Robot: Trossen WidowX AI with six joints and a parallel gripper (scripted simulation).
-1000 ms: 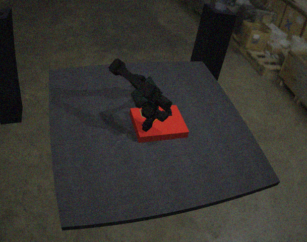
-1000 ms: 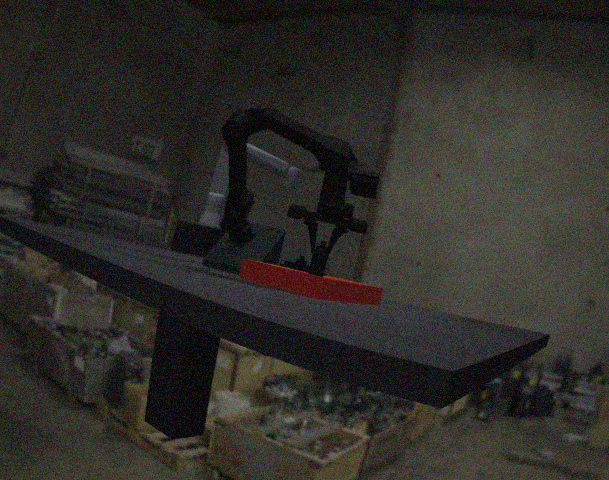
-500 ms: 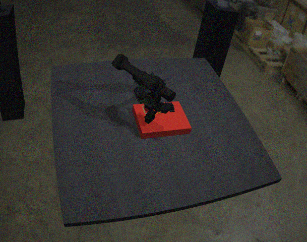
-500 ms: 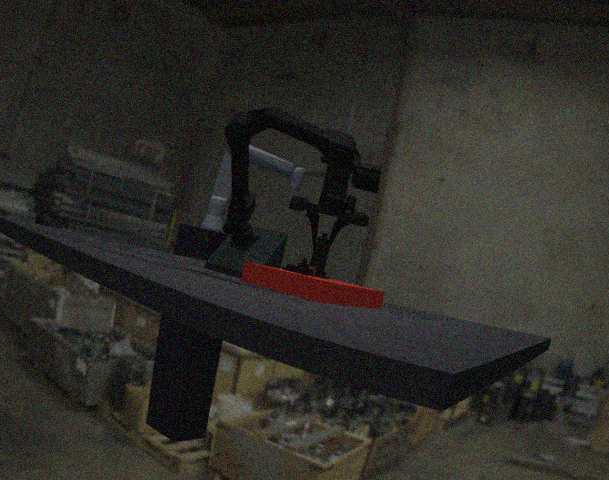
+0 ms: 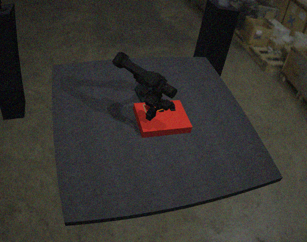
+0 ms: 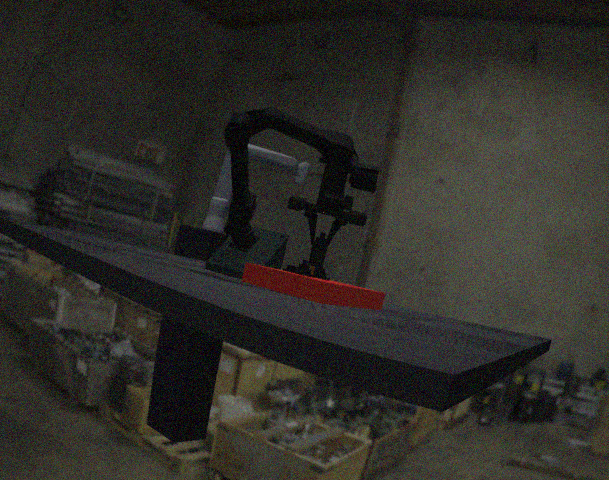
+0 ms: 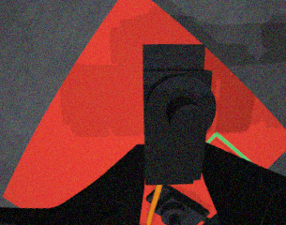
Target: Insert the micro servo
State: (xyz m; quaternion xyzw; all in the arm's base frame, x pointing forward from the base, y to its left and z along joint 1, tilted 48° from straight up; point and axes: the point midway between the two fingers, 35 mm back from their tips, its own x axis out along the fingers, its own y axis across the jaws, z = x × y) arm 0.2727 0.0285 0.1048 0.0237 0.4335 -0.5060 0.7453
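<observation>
The red deck is 1 cm ahead of my gripper tip, 8 cm to the left of it and 10 cm below it.
</observation>
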